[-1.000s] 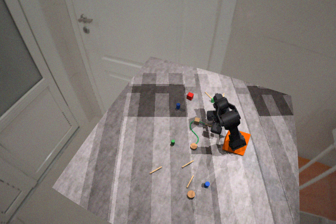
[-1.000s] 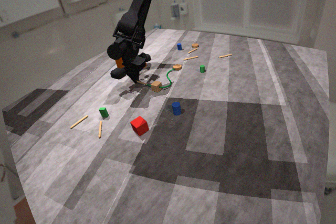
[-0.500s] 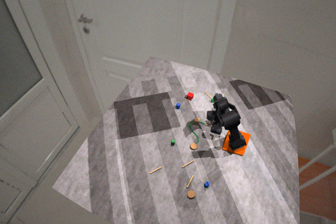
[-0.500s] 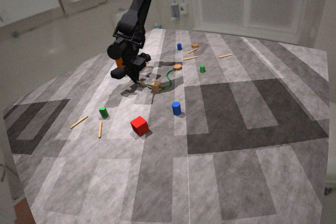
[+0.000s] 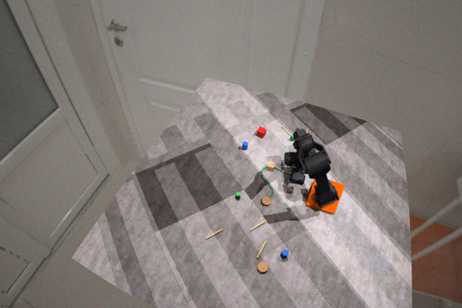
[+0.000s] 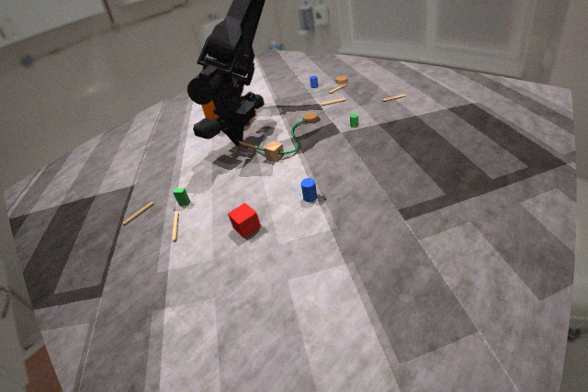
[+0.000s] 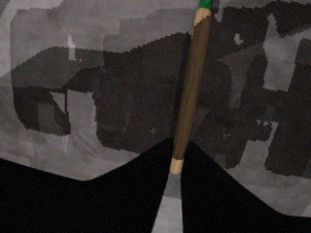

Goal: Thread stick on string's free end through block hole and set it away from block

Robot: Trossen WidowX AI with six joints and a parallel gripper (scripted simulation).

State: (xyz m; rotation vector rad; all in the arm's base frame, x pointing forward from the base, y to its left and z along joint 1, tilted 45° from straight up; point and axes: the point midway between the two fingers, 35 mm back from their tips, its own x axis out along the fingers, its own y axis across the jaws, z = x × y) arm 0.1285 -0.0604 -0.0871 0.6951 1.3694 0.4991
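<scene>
My gripper tip is 4 cm short of the thin wooden stick and 1 cm below it. Also, from my gripper tip: wooden block (12 cm ahead, 2 cm above, 1 cm to the right); then red cube (21 cm to the right, 21 cm ahead, 2 cm above); then green cylinder (23 cm ahead, 18 cm to the left, 1 cm above).
</scene>
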